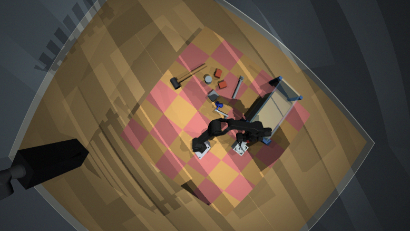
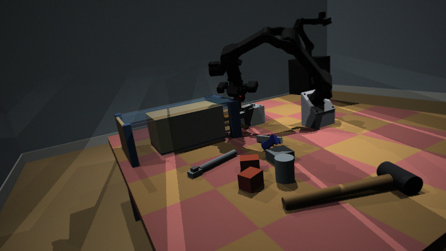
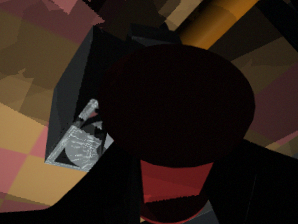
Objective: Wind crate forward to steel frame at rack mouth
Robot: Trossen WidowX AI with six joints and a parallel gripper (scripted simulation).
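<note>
Right now my gripper tip is 2 cm past the grey crank arm, 1 cm to the left of it and 3 cm above it. Also, from my gripper tip: grey winch (9 cm behind, 4 cm to the right, 10 cm below); then blue-knobbed winch handle (5 cm ahead, 28 cm to the left, 11 cm below); then red knob (1 cm ahead, 1 cm to the left).
</note>
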